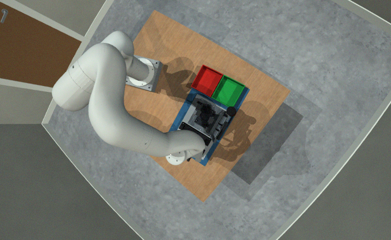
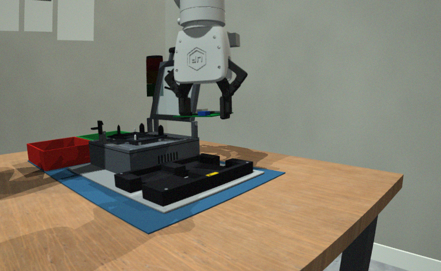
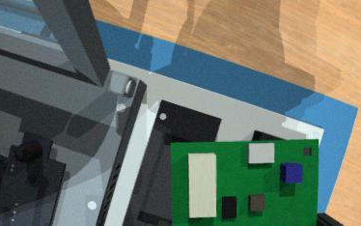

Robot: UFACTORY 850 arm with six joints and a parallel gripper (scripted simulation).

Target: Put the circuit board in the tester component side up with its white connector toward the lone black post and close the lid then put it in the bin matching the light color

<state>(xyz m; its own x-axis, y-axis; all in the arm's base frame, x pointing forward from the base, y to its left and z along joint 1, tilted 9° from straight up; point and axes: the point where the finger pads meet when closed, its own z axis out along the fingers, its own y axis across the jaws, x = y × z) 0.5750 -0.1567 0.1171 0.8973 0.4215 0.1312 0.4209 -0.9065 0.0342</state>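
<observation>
Right now my hand is right at the green circuit board. The rest, counted from my hand: black hook (21 cm to the left, 13 cm behind, 4 cm below); then see-through lid (18 cm to the left, 6 cm ahead, 6 cm above); then green bin (37 cm to the left, 11 cm below, 4 cm behind).
</observation>
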